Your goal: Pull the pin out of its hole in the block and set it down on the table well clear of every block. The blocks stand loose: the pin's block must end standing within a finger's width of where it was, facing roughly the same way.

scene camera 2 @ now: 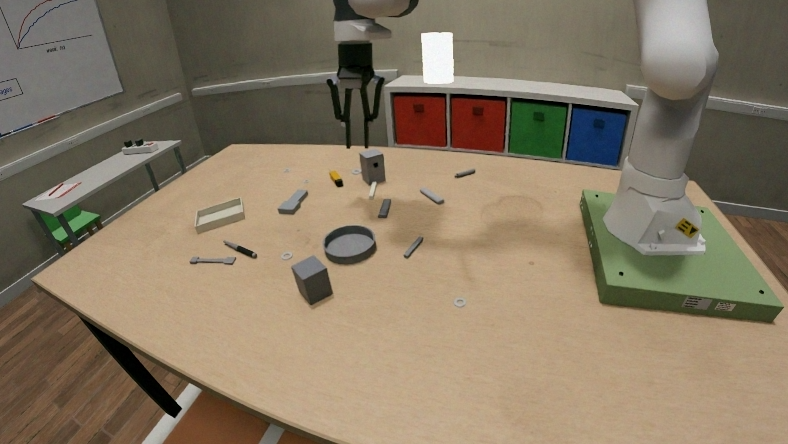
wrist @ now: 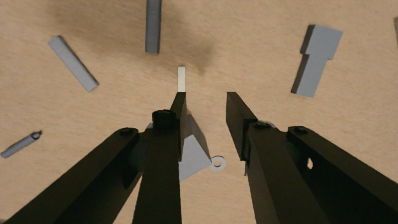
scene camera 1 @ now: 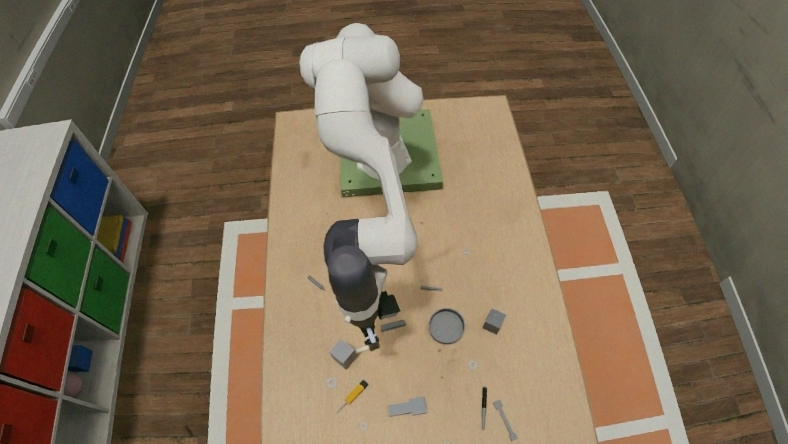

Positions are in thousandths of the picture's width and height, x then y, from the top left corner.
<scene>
In view: my gripper (scene camera 2: 454,332), a round grey dish (scene camera 2: 445,551) and a grey block (scene camera 2: 395,620).
The round grey dish shows as well in scene camera 1 (scene camera 1: 568,735). My gripper also shows in the wrist view (wrist: 519,475). The wrist view does not show the round grey dish: it is out of frame.
</scene>
